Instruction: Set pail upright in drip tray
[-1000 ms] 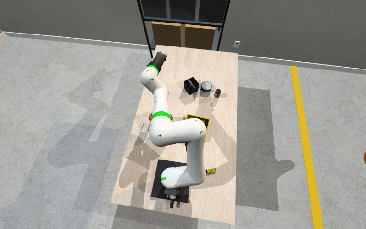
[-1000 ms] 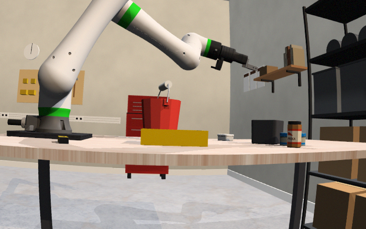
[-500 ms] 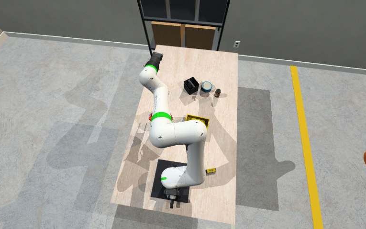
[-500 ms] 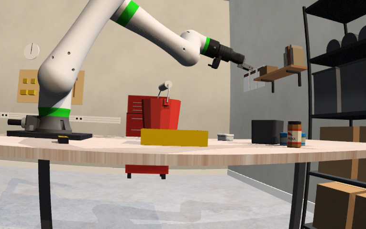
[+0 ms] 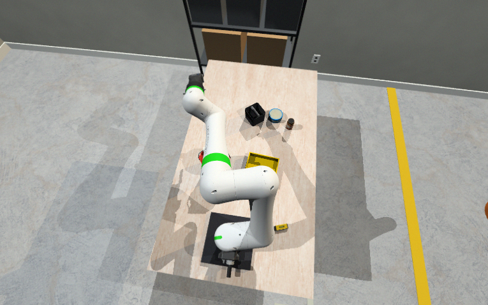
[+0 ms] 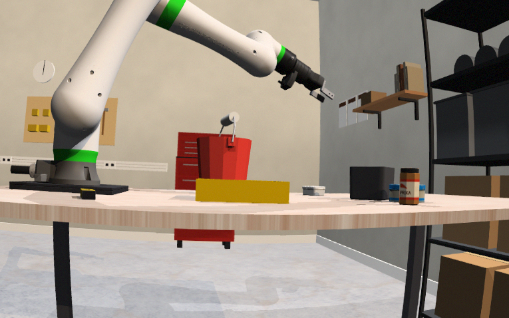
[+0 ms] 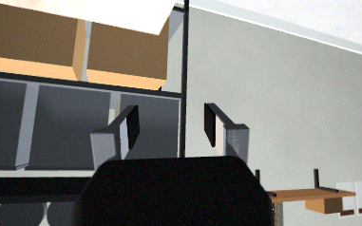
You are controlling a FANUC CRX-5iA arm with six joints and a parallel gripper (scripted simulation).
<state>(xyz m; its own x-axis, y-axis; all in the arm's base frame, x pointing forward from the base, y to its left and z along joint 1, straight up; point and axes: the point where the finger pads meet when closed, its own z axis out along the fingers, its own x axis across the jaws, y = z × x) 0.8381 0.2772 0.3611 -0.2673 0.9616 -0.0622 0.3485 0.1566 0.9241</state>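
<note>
Right now the red pail is 400 mm behind my hand, 140 mm to the right of it and 230 mm below it. Round my hand: small grey block 80 mm behind, 80 mm to the right, 360 mm below; then spice jar 50 mm behind, 600 mm to the right, 330 mm below; then yellow drip tray 410 mm behind, 420 mm to the right, 360 mm below.
</note>
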